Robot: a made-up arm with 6 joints.
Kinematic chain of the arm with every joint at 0, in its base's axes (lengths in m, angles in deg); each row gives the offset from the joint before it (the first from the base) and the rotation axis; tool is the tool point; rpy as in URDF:
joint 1: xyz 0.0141 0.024 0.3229 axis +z
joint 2: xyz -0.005 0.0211 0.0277 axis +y
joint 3: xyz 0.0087 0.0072 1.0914 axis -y
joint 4: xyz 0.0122 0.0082 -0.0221 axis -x
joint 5: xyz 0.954 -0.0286 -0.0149 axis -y
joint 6: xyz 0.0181 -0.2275 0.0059 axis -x
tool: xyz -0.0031 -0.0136 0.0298 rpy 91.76 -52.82 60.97
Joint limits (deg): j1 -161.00..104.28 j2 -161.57..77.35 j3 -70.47..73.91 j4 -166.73..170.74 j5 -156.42..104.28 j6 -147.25..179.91
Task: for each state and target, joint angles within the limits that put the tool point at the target. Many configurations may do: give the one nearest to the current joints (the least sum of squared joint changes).
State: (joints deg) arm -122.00 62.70 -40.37 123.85 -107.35 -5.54
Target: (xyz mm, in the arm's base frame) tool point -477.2 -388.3 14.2
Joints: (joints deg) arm -149.66 52.29 -64.53 113.40 -108.62 -4.33
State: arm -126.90 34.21 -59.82 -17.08 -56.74 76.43
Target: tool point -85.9 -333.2 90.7
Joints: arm -84.68 58.16 -56.72 -38.96 -59.35 78.31
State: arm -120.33 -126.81 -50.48 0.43 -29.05 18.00
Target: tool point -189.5 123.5 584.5
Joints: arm -89.72 -87.07 -70.47 -24.19 -36.07 18.84
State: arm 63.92 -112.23 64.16 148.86 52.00 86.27
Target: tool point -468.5 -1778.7 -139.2
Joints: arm 82.52 -125.40 42.16 152.84 53.61 84.89
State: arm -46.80 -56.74 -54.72 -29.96 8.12 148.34
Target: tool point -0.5 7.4 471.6
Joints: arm -46.47 -47.67 -70.47 -67.85 10.65 177.66
